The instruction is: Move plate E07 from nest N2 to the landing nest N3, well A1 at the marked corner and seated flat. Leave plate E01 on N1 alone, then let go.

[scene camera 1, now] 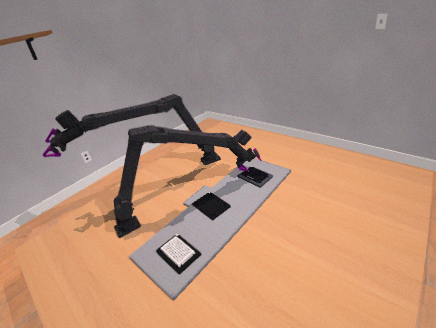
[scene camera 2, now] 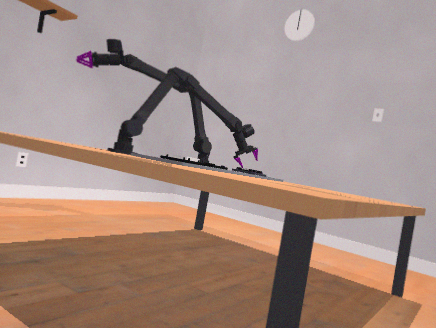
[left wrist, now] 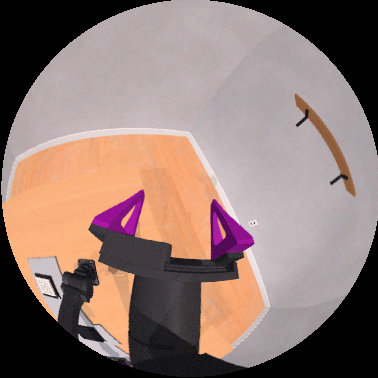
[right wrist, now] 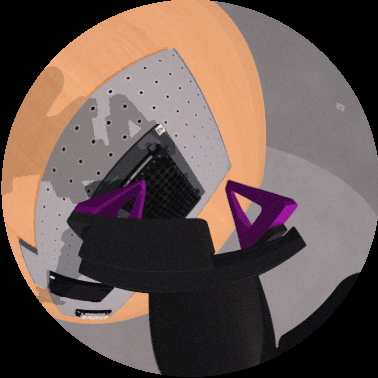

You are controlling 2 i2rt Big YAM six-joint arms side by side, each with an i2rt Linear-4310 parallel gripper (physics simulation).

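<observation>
A black well plate (scene camera 1: 256, 174) (right wrist: 167, 187) lies on a dark nest (right wrist: 172, 148) marked A1 at a corner, at the board's far right end in scene camera 1. My right gripper (scene camera 1: 251, 162) (scene camera 2: 249, 163) (right wrist: 186, 183) is open and empty close above it, with one finger overlapping the plate's near side in the right wrist view. A white plate (scene camera 1: 178, 249) (left wrist: 45, 285) (right wrist: 95, 315) sits on a black nest at the near end. The middle black nest (scene camera 1: 211, 205) (left wrist: 91, 334) (right wrist: 80, 287) holds no plate. My left gripper (scene camera 1: 51, 143) (left wrist: 177, 197) is open and empty, raised far from the plates. The E and N labels cannot be read.
The nests stand on a long grey perforated board (scene camera 1: 240, 205) on the wooden table (scene camera 1: 320, 240). The left arm (scene camera 1: 132, 111) reaches across behind the right arm (scene camera 1: 185, 137). A wooden wall shelf (scene camera 1: 30, 37) (left wrist: 327, 140) hangs beyond the left gripper.
</observation>
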